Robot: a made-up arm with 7 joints.
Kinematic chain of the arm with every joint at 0, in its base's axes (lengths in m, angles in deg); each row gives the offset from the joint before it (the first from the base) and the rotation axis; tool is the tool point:
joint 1: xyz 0 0 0.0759 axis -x
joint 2: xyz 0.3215 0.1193 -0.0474 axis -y
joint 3: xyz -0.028 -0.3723 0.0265 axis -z
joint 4: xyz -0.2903 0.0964 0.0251 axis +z
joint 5: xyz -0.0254 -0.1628 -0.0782 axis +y
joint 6: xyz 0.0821 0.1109 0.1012 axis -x
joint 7: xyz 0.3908 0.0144 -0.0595 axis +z
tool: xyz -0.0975 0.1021 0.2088
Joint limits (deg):
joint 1: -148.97..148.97
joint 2: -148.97..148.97
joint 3: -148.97..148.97
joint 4: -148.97..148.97
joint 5: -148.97..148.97
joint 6: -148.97..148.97
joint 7: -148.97..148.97
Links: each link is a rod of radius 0.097 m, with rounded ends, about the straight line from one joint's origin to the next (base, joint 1, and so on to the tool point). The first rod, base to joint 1, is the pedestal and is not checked.
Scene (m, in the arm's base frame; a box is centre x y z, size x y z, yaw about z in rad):
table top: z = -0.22
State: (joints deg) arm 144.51 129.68 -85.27 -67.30 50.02 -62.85 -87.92
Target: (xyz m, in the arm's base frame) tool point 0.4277 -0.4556 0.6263
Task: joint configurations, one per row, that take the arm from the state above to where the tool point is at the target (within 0.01 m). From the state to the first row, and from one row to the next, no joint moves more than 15 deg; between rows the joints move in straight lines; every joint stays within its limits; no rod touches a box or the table.
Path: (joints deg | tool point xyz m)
1: 129.69 127.03 -77.89 -66.73 48.96 -62.27 -84.70 | 0.3050 0.6678 0.2163
2: 114.88 124.37 -70.51 -66.17 47.90 -61.68 -81.48 | 0.3310 0.5914 0.4359
3: 100.06 121.72 -63.13 -65.60 46.84 -61.10 -78.26 | 0.3559 0.4422 0.6190
4: 85.25 119.06 -55.75 -65.03 45.78 -60.51 -75.03 | 0.3787 0.2366 0.7415
5: 70.43 116.41 -48.37 -64.47 44.73 -59.93 -71.81 | 0.3989 -0.0012 0.7867
6: 55.61 113.76 -40.98 -63.90 43.67 -59.34 -68.59 | 0.4154 -0.2420 0.7470
7: 40.80 111.10 -33.60 -63.33 42.61 -58.76 -65.37 | 0.4277 -0.4556 0.6263

